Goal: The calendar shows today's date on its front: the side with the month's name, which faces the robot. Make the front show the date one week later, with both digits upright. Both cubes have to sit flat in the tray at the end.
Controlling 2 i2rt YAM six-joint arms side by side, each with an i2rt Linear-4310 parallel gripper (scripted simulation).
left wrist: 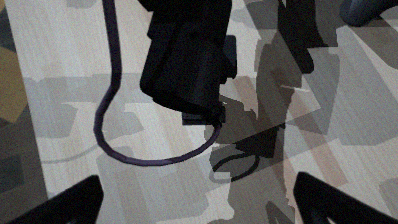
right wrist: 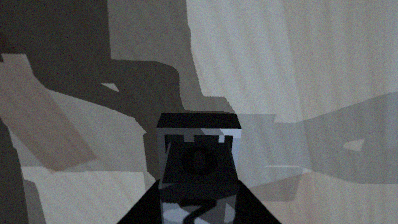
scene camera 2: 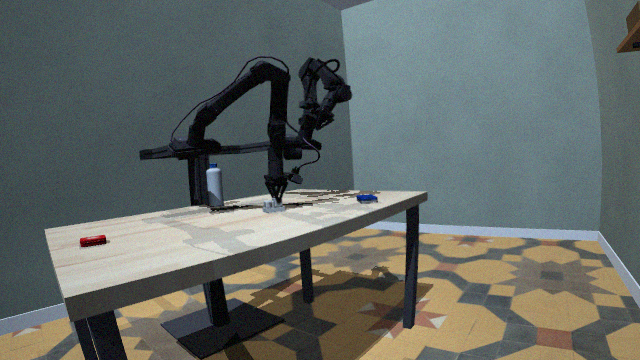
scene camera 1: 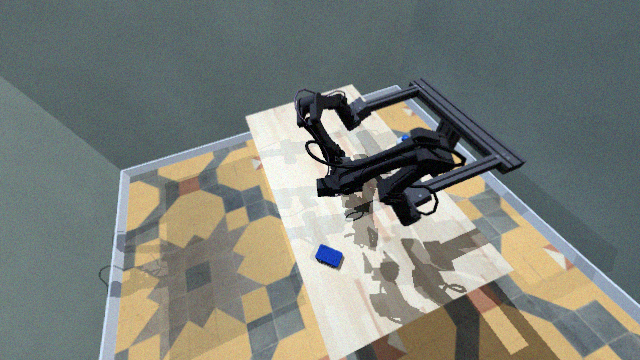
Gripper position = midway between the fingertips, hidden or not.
In view: the left gripper (left wrist: 198,182), the right gripper (scene camera 2: 276,201) and a calendar tray (right wrist: 172,127).
The right gripper is seen too in the left wrist view (left wrist: 201,79) and in the right wrist view (right wrist: 198,189).
